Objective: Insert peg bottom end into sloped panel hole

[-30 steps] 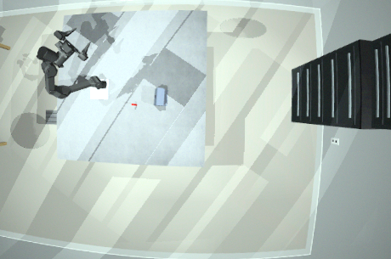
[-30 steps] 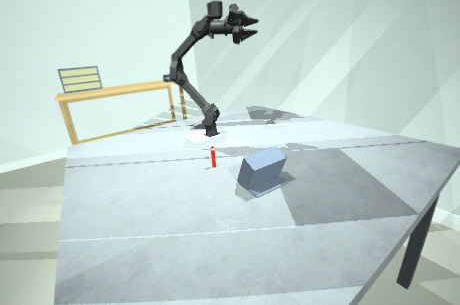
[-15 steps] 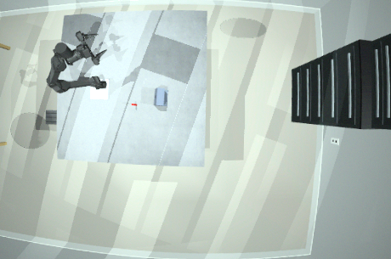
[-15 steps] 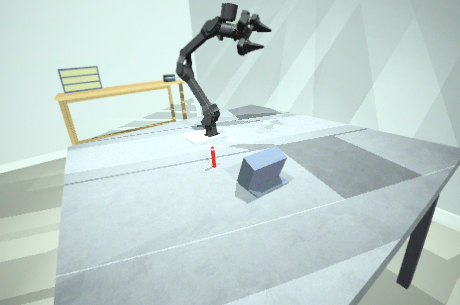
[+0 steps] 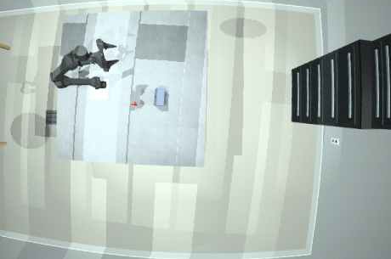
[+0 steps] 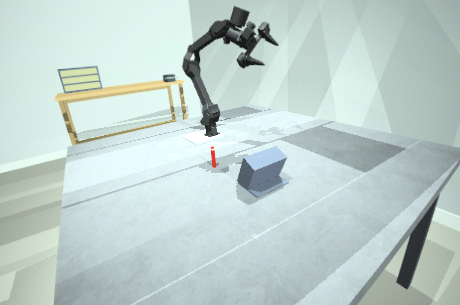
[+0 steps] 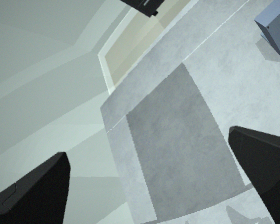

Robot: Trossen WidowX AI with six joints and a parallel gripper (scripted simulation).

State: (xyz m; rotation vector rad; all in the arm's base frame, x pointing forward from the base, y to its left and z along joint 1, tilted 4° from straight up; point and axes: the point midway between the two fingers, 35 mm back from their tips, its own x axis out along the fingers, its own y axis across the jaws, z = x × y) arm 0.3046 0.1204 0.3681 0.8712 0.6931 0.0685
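My gripper tip is 330 mm above the round red peg, 280 mm to the left of it and 20 mm past it. Also, from my gripper tip: blue-grey sloped panel: 340 mm below, 220 mm to the right, 170 mm ahead.
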